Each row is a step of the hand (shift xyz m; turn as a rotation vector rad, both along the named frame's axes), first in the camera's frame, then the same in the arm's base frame.
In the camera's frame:
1: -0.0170 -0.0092 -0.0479 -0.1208 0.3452 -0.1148
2: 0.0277 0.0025 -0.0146 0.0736 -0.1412 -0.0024
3: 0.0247 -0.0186 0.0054 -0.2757 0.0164 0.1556
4: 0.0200 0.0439 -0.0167 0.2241 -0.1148 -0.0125
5: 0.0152 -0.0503 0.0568 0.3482 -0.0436 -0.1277
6: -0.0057 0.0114 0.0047 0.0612 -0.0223 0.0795
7: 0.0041 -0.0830 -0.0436 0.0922 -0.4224 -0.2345
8: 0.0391 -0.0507 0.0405 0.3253 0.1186 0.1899
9: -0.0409 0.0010 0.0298 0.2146 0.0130 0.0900
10: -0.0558 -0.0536 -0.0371 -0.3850 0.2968 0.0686
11: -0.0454 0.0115 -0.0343 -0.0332 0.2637 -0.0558
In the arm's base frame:
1: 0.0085 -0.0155 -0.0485 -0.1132 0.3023 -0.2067
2: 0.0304 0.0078 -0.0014 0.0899 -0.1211 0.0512
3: 0.0223 -0.0123 0.0183 -0.3144 -0.0367 0.0165
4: 0.0174 0.0462 -0.0128 0.2213 -0.0624 0.1033
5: -0.0038 -0.0423 0.0647 0.3698 0.0280 0.0438
6: -0.0091 0.0101 0.0000 0.0211 -0.0035 0.1005
7: 0.0378 -0.0824 -0.0244 0.2605 -0.4039 -0.1044
8: 0.0245 -0.0383 0.0606 0.1771 0.1990 0.2915
9: -0.0495 -0.0064 0.0086 0.1442 0.0657 0.1709
10: -0.0226 -0.0667 -0.0490 -0.4190 0.2068 -0.1507
11: -0.0260 -0.0009 -0.0519 -0.0494 0.2460 -0.1040

